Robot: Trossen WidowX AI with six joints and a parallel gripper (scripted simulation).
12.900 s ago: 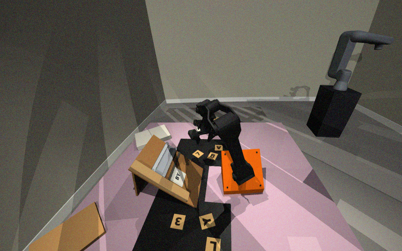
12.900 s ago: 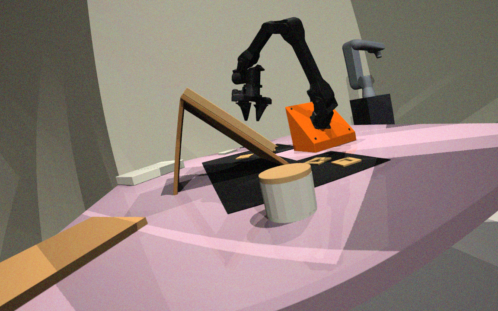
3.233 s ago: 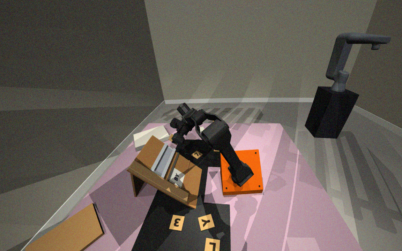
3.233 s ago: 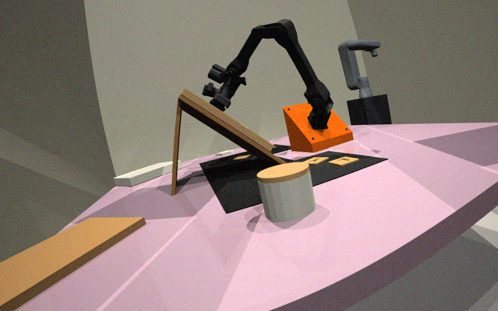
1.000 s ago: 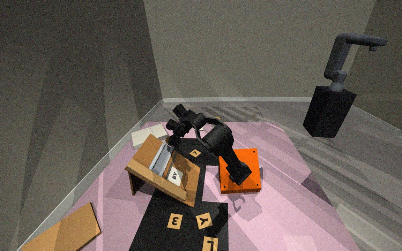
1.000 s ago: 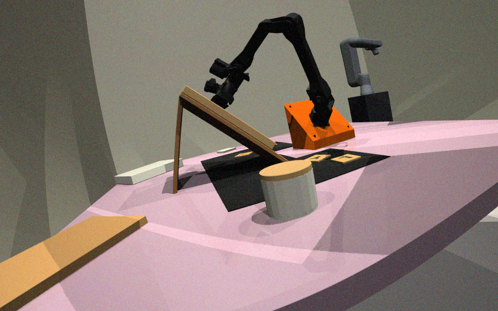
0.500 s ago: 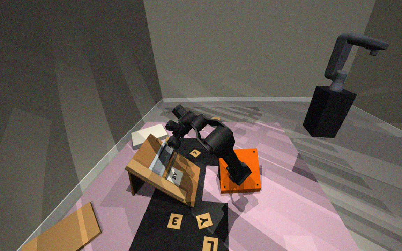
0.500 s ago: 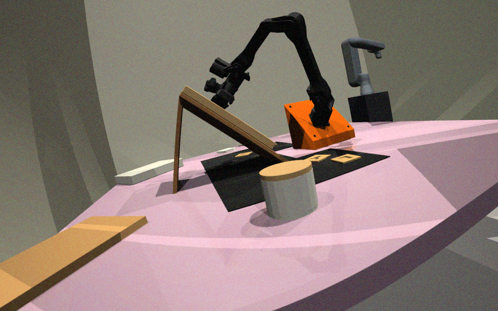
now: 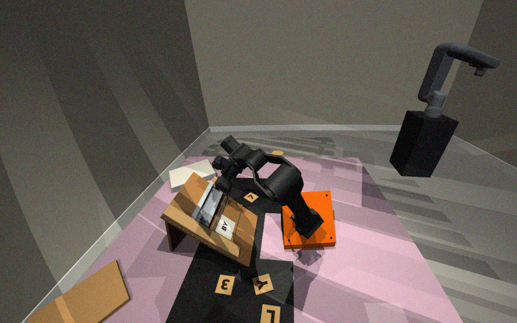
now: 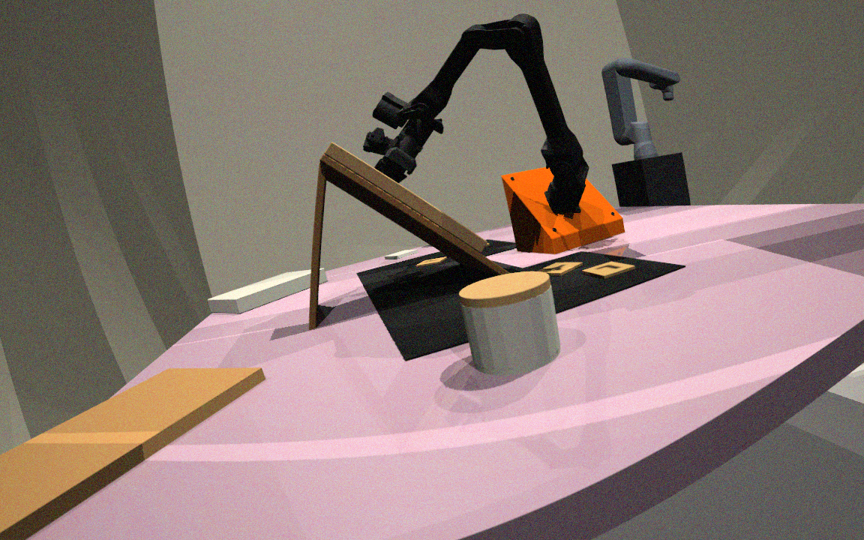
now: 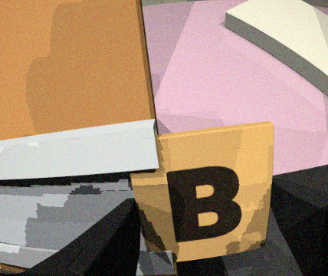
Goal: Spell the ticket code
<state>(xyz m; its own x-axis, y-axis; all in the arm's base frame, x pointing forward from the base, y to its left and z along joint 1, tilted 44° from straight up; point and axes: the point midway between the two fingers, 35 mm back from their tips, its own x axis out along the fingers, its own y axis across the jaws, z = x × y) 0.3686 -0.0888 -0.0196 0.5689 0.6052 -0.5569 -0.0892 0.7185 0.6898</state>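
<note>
Right now the white ticket is 8 cm behind my gripper tip, 15 cm to the left of it and 7 cm below it. Also, from my gripper tip: black mat (18 cm behind, 9 cm to the left, 18 cm below); then b tile (right at my gripper tip); then 7 tile (11 cm behind, 12 cm to the right, 17 cm below).
</note>
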